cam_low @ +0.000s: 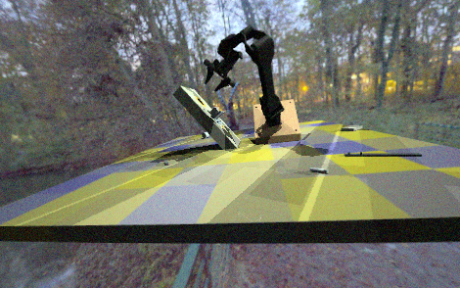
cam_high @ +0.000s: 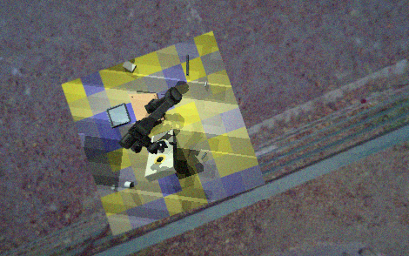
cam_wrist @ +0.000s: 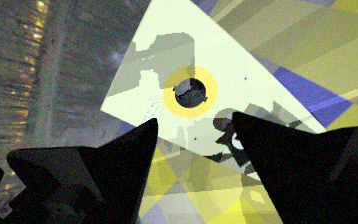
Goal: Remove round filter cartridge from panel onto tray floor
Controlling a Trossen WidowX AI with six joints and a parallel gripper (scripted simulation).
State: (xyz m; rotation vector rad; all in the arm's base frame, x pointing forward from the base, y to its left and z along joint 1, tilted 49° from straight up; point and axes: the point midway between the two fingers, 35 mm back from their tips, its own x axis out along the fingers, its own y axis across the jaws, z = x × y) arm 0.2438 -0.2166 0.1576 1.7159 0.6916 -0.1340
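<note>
The round filter cartridge lies 13 cm below my gripper tip and 1 cm behind it. The rest, counted from my gripper tip: white cylinder: 40 cm to the right, 29 cm below, 16 cm ahead; cream service panel: 15 cm below, 3 cm ahead; grey-rimmed tray: 38 cm behind, 30 cm below, 25 cm to the right.
</note>
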